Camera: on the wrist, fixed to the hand. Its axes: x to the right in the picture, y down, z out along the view.
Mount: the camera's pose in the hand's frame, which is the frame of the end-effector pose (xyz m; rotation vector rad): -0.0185 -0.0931 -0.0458 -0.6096 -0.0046 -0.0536
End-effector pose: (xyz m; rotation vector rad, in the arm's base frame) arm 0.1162 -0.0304 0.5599 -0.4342 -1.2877 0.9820
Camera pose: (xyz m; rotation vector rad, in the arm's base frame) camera 0.1932 -0.0851 0.6066 -0.8571 -1.5870 0.5277
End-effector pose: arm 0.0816 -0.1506 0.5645 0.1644 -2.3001 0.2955
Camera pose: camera 0.1460 -0.2279 0.5959 -0.0837 -2.2777 -0.4349
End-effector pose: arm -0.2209 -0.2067 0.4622 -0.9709 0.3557 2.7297
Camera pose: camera -0.1533 -0.1346 0.4255 -1.0769 -0.5309 2.8348
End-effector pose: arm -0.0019 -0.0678 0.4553 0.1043 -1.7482 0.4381
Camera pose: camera 0.0731 -0.1410 0.4666 -0.2823 -1.8076 -0.1454
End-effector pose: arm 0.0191 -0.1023 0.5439 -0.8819 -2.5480 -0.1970
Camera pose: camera -0.0091 -0.1982 0.5774 -1.0145 -2.5450 -1.0267
